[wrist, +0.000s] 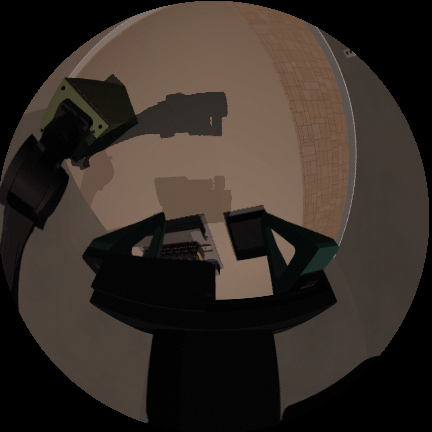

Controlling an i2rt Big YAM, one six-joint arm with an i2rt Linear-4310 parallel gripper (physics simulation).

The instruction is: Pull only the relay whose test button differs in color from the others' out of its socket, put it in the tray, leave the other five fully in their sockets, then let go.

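Frame: origin at the arm's base, x left, y back, z up, level; metres.
Seen in the pictures: gripper, between the fingertips: [212,217]; arm's base, origin of its link: [67,128].
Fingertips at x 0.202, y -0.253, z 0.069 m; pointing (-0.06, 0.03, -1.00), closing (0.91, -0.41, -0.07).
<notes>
Pixels of each thing's middle, then the offset from my fingertips to it. "*": a spot on its surface instead. Level surfaces: height alone.
- grey panel, a spot on its surface: [213,252] * dy -0.274, dx -0.138, dz -0.212 m
- dark tray, a spot on its surface: [245,212] * dy -0.153, dx +0.013, dz -0.215 m
- pale table top, height of its surface: dz -0.215 m
My gripper [212,217] is open and empty, with its green fingers spread wide in the lower middle of the wrist view. A grey panel [213,252] shows beside and partly behind the left finger. Dark, closely packed parts [179,249] sit on it, probably the relays in their sockets; the finger and the gripper body hide part of them. Single relays and the colors of their test buttons are too small and dark to tell. A dark tray [245,212] lies between the fingers, close beside the right finger, to the right of the panel.
The arm's olive base block [116,110] and a dark arm link [35,187] are at the left. Shadows of the arm fall across the pale table top [200,55]. A brick-patterned strip [322,135] runs along the right side.
</notes>
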